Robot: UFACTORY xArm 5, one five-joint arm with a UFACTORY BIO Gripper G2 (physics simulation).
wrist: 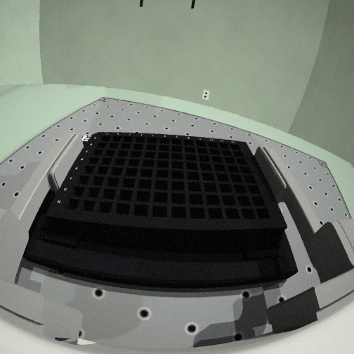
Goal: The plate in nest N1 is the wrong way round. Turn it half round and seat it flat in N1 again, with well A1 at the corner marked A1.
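The black plate with its grid of square wells fills the middle of the wrist view. Row letters run down its left edge, with H nearest, and small column marks run along its far edge. My gripper is shut on the plate, one grey finger at its left side and one at its right. The black nest shows below the plate's near side, roughly lined up with it. A small white corner mark shows by the plate's far left corner. Dark shading hides whether the plate touches the nest's floor.
A grey deck with rows of holes lies under and around the nest. Shadows fall on the deck at the lower right. A pale green wall with a white socket stands beyond.
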